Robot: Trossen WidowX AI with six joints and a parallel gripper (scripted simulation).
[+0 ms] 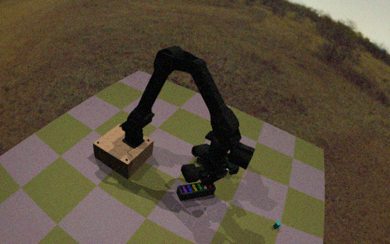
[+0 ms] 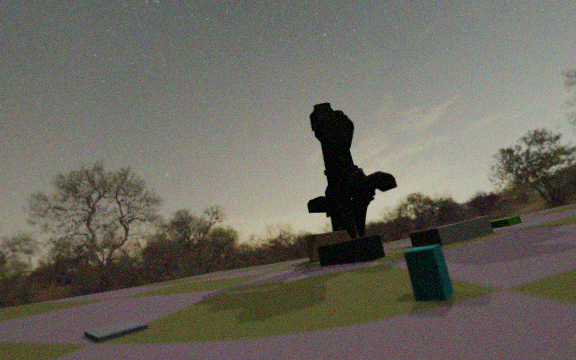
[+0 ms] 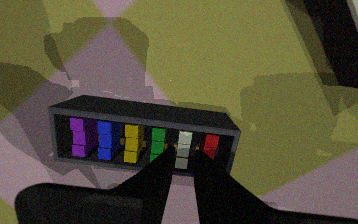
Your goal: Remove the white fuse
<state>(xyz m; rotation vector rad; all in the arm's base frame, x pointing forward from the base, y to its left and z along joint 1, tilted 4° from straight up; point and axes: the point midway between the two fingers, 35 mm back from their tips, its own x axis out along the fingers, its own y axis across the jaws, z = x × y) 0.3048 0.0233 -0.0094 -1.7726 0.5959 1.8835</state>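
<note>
Now: gripper tip 20 mm above the white fuse. The rest, counted from my gripper tip: red fuse (10 mm ahead, 10 mm to the left, 20 mm below); then teal block (310 mm ahead, 10 mm to the left, 30 mm below); then green fuse (10 mm behind, 20 mm to the right, 20 mm below).
</note>
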